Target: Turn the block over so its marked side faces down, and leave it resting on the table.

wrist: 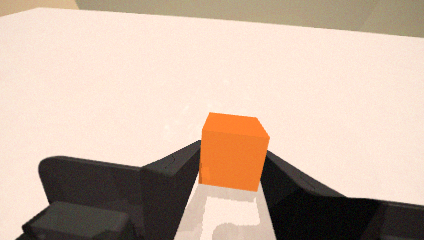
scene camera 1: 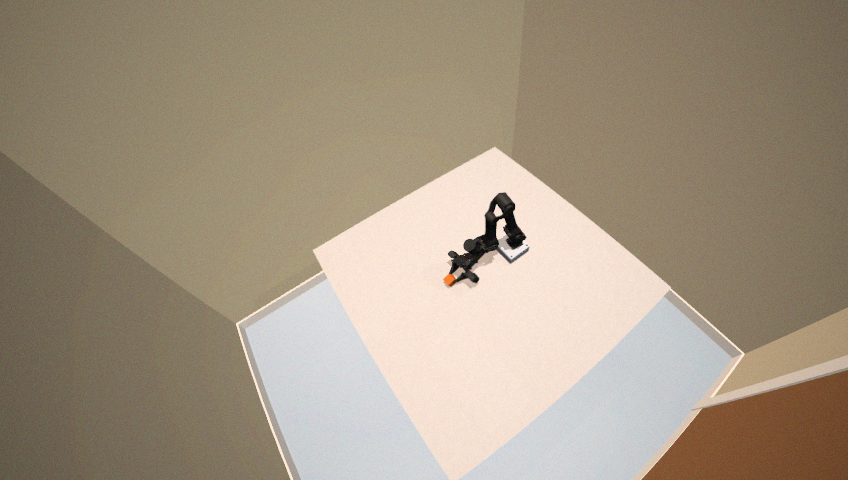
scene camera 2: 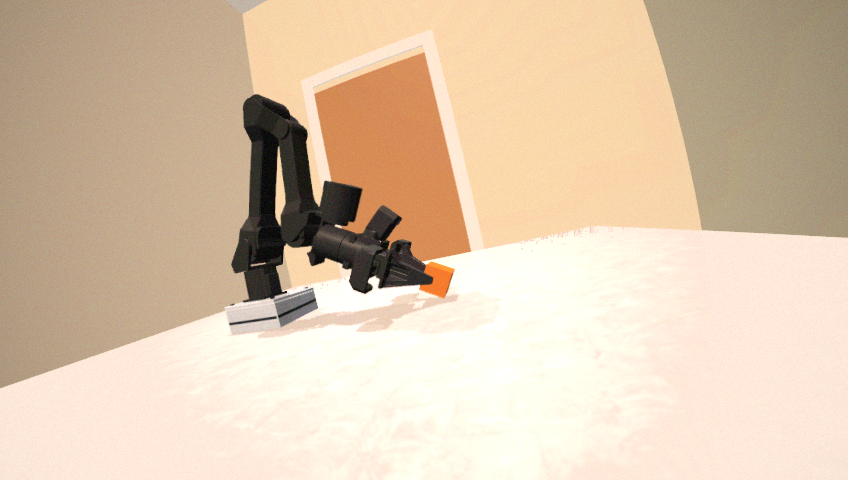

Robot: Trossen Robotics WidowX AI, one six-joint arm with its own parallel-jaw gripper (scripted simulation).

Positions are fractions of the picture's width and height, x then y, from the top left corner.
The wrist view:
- my gripper: 0.54, 0.62
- block: 0.55, 0.62, held by my gripper
